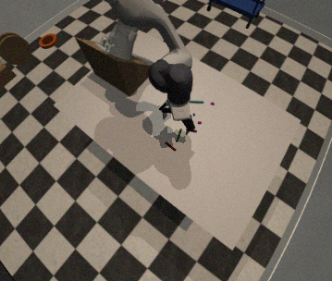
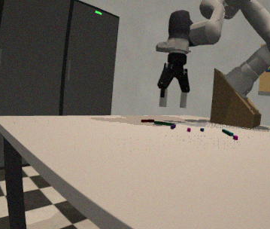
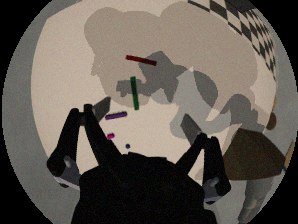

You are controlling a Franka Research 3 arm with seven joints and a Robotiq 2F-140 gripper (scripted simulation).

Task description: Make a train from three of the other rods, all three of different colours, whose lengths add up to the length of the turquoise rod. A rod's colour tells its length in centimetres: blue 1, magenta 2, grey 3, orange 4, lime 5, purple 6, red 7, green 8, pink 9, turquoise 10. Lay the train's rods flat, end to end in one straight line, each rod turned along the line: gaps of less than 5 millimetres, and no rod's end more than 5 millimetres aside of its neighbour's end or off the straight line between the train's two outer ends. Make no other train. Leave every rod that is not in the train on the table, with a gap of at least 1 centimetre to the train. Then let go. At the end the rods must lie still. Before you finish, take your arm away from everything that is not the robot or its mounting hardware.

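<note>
Right now my hand is 150 mm to the right of the blue rod, 70 mm above it and 20 mm short of it. Also, from my hand: purple rod: 70 mm below, 70 mm ahead, 60 mm to the left; then red rod: 90 mm to the right, 70 mm below, 40 mm ahead; then green rod: 70 mm below, 30 mm ahead, 10 mm to the right.
</note>
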